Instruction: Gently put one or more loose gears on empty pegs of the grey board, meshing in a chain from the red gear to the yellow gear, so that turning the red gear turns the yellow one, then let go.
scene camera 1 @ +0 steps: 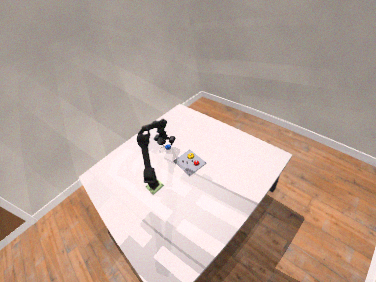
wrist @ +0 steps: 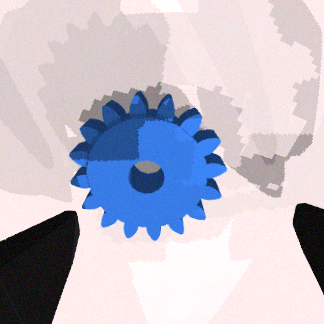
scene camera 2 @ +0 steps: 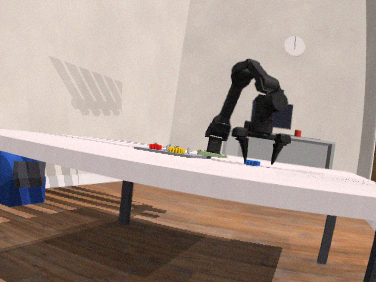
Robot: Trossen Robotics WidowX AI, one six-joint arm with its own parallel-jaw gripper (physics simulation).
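Seen in the pictures: gripper, fingertip midpoint: [scene camera 1: 167, 144] [wrist: 189, 220] [scene camera 2: 258, 163]; arm's base, link origin: [scene camera 1: 154, 185] [scene camera 2: 212, 153].
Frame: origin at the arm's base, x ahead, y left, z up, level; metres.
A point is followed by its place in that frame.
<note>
A loose blue gear [scene camera 1: 168, 147] @(x 0.333, y 0.184, z 0.001 m) [scene camera 2: 252, 163] @(x 0.363, y 0.201, z -0.005 m) [wrist: 172, 205] @(x 0.345, y 0.210, z 0.004 m) lies flat on the table, its centre hole facing up. My gripper [scene camera 1: 167, 143] @(x 0.352, y 0.220, z -0.002 m) [scene camera 2: 259, 163] @(x 0.352, y 0.220, z -0.002 m) [wrist: 189, 220] @(x 0.352, y 0.220, z -0.002 m) is open and empty, pointing down low over the table. In the wrist view the gear shows ahead of the fingertips, nearer the left finger. The grey board [scene camera 1: 201, 166] @(x 0.334, y -0.180, z -0.007 m) [scene camera 2: 197, 156] @(x 0.365, y 0.024, z -0.008 m) lies flat, apart from the blue gear. The red gear [scene camera 1: 196, 163] @(x 0.327, y -0.138, z 0.008 m) [scene camera 2: 155, 147] @(x 0.354, y -0.124, z 0.001 m) and the yellow gear [scene camera 1: 190, 156] @(x 0.355, y -0.054, z 0.010 m) [scene camera 2: 176, 150] @(x 0.389, y -0.040, z 0.002 m) sit on it. Small pegs stand on the board, too small to count surely.
The arm's base stands on a green plate [scene camera 1: 156, 189] @(x -0.016, y -0.043, z 0.002 m) on the white table [scene camera 1: 235, 165] @(x 0.481, y -0.388, z -0.013 m) [scene camera 2: 75, 155] @(x 0.844, y -0.121, z -0.024 m), with the board nearby. A grey cabinet with a red object [scene camera 2: 298, 133] on it stands behind the table. A blue object [scene camera 2: 12, 187] stands beyond the table at the left.
</note>
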